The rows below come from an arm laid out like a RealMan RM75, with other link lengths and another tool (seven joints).
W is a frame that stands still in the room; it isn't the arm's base.
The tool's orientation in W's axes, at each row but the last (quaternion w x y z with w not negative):
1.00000, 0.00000, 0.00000, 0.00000
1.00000, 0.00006, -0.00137, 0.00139
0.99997, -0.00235, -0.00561, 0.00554
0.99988, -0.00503, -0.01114, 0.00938
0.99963, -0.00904, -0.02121, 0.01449
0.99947, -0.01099, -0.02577, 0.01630
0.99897, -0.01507, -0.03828, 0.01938
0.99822, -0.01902, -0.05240, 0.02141
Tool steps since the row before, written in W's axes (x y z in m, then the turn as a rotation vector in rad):
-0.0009, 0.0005, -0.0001, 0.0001, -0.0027, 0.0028
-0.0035, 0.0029, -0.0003, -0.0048, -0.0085, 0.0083
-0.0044, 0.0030, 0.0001, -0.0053, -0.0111, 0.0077
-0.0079, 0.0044, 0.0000, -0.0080, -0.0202, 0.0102
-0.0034, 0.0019, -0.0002, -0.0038, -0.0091, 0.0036
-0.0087, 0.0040, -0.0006, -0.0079, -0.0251, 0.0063
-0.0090, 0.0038, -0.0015, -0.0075, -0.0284, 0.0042
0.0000, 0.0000, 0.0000, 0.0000, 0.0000, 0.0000
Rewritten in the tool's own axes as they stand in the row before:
-0.0009, 0.0005, -0.0001, 0.0001, -0.0027, 0.0028
-0.0035, 0.0029, -0.0003, -0.0048, -0.0085, 0.0083
-0.0044, 0.0030, 0.0002, -0.0053, -0.0111, 0.0077
-0.0078, 0.0045, 0.0002, -0.0082, -0.0202, 0.0102
-0.0033, 0.0020, 0.0000, -0.0039, -0.0091, 0.0036
-0.0086, 0.0043, -0.0001, -0.0084, -0.0250, 0.0062
-0.0089, 0.0042, -0.0007, -0.0083, -0.0282, 0.0040
0.0000, 0.0000, 0.0000, 0.0000, 0.0000, 0.0000

